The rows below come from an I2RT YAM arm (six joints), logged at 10 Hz.
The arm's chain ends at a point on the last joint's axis. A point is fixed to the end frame.
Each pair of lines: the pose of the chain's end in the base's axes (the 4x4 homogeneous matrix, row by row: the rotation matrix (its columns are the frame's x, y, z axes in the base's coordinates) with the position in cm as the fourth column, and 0 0 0 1 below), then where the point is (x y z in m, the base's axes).
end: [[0.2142 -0.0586 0.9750 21.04], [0.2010 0.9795 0.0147 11.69], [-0.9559 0.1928 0.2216 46.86], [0 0 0 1]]
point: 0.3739 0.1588 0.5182
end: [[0.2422 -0.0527 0.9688 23.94], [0.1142 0.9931 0.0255 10.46], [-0.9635 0.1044 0.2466 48.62], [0 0 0 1]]
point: 0.4019 0.1492 0.5365
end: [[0.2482 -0.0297 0.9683 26.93], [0.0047 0.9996 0.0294 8.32], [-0.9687 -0.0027 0.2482 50.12], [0 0 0 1]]
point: 0.4327 0.1292 0.5474
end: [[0.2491 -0.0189 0.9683 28.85], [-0.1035 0.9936 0.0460 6.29], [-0.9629 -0.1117 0.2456 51.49], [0 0 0 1]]
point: 0.4523 0.1119 0.5562
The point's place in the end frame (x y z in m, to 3 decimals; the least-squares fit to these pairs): -0.004 0.041 0.171
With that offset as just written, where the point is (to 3 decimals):
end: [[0.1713 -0.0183 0.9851 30.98], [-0.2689 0.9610 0.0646 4.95], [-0.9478 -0.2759 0.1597 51.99], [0 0 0 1]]
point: 0.477 0.101 0.540
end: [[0.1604 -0.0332 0.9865 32.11], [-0.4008 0.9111 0.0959 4.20], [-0.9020 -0.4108 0.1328 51.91], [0 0 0 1]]
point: 0.488 0.097 0.529
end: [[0.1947 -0.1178 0.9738 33.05], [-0.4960 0.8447 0.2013 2.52], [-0.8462 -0.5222 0.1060 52.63], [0 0 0 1]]
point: 0.491 0.096 0.526
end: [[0.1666 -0.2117 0.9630 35.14], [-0.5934 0.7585 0.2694 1.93], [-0.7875 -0.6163 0.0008 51.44], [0 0 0 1]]
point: 0.507 0.099 0.492
